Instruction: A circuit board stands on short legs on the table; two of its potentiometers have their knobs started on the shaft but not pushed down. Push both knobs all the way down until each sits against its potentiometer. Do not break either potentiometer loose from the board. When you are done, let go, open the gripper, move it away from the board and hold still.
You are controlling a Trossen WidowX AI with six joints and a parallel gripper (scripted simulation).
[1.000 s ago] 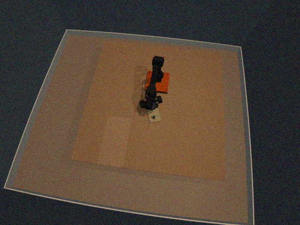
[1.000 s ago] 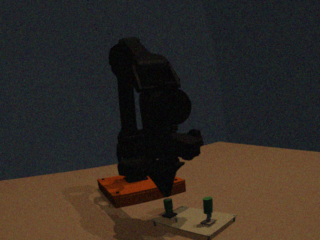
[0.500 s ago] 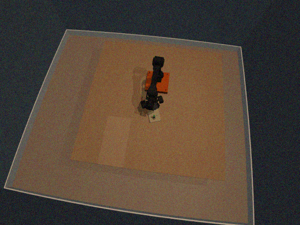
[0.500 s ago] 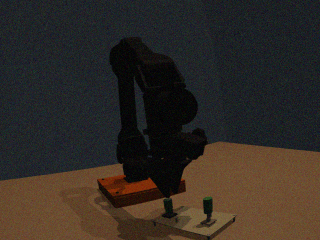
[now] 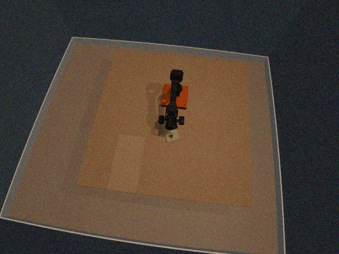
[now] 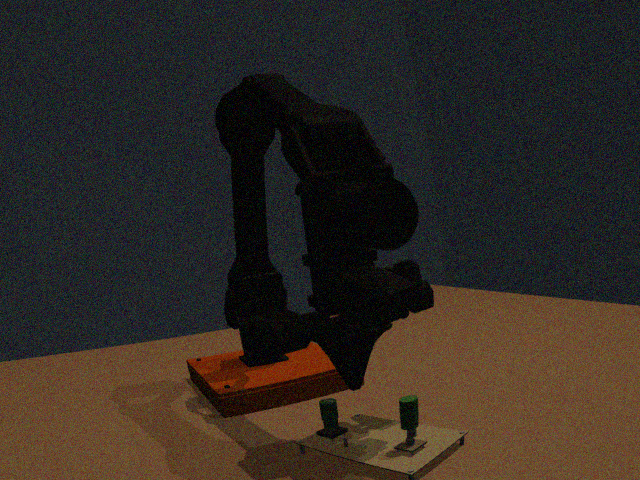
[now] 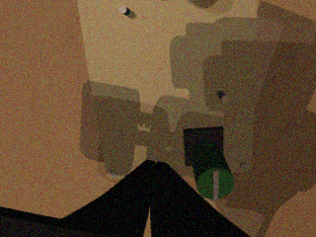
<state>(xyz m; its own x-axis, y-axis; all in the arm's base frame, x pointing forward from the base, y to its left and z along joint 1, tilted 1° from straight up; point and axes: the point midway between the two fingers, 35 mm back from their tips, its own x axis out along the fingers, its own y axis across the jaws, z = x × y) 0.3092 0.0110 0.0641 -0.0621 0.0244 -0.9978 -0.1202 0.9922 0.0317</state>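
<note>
Now: the green knob 30 mm to the right of my gripper tip and 20 mm below it.
</note>
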